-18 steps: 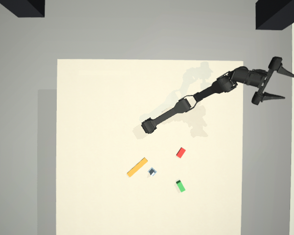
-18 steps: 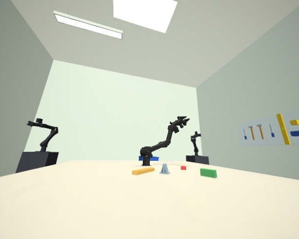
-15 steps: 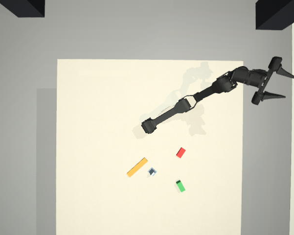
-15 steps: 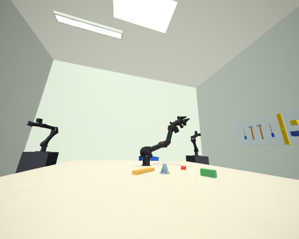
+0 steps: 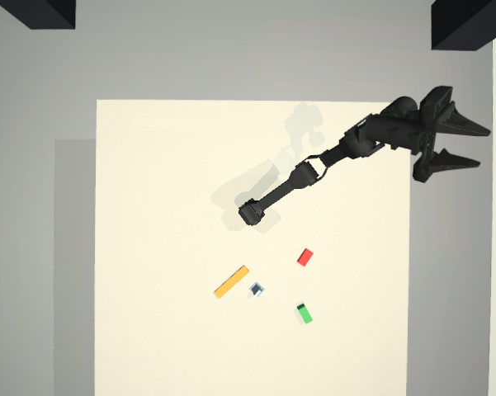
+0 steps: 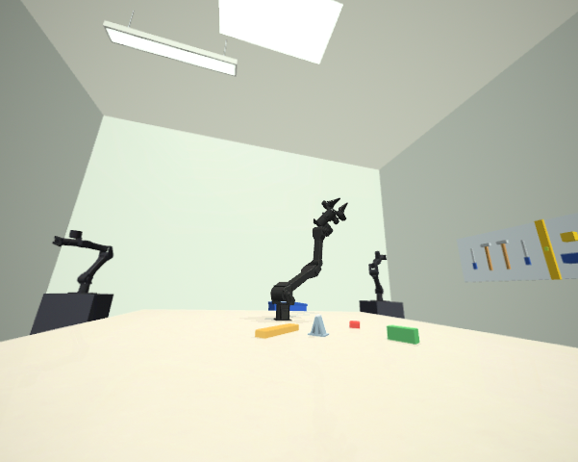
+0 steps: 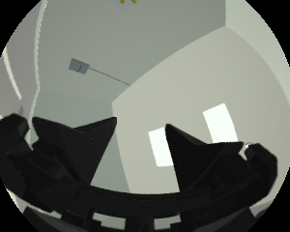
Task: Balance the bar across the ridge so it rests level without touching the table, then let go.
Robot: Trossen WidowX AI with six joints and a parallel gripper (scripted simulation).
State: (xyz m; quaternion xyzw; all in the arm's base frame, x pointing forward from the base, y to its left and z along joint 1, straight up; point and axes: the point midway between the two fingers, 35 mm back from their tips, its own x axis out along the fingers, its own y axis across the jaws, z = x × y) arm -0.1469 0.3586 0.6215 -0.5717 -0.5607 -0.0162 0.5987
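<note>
Right now my gripper tip is 430 mm short of the orange bar, 460 mm to the left of it and 640 mm above it. The rest, counted from my gripper tip: green block: 550 mm ahead, 160 mm to the right, 630 mm below; red block: 330 mm ahead, 160 mm to the right, 640 mm below.
</note>
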